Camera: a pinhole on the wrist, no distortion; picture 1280 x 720 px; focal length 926.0 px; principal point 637.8 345.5 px. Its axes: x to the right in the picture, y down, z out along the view. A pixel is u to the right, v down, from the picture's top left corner.
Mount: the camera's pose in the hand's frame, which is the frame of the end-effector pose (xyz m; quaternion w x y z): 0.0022 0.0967 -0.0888 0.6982 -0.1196 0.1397 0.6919
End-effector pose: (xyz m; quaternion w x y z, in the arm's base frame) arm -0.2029 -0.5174 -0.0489 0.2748 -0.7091 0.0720 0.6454
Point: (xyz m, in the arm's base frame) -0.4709 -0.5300 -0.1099
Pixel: 451 340
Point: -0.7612 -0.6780 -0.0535
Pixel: 790 578
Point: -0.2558 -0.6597 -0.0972
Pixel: 996 378
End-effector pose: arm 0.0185 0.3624 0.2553 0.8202 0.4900 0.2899 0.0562
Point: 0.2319 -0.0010 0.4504
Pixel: 116 457
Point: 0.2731 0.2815 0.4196
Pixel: 424 78
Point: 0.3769 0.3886 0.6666
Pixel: 939 131
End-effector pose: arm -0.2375 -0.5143 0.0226 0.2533 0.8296 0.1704 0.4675
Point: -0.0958 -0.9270 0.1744
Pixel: 1212 481
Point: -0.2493 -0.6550 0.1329
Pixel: 1155 427
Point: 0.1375 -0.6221 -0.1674
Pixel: 55 371
